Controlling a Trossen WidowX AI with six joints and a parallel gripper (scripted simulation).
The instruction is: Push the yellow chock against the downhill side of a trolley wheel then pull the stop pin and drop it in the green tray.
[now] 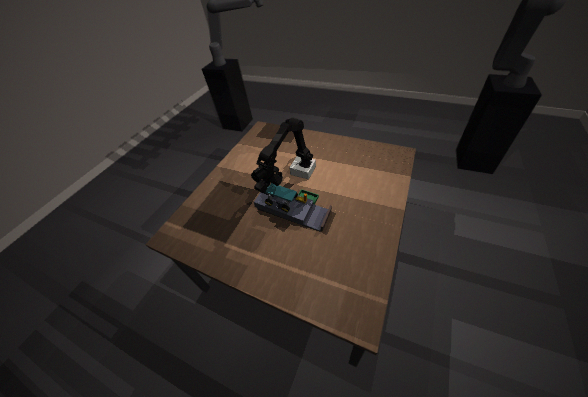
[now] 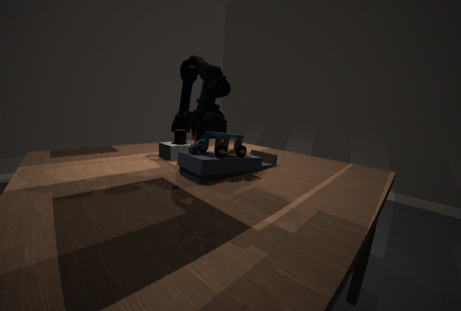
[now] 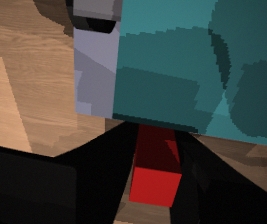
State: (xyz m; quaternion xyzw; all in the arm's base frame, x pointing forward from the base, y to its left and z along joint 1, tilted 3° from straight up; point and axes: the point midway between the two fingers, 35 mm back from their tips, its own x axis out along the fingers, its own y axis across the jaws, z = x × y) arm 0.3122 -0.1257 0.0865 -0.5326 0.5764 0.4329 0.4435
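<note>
Now: the yellow chock 21 cm to the left of my gripper tip, 5 cm below it and 2 cm behind it. From my gripper tip the other things lie so: red-headed stop pin: right at my gripper tip; teal trolley: 10 cm to the left, 3 cm ahead, 2 cm below; grey ramp: 11 cm to the left, 9 cm below, 3 cm ahead.
</note>
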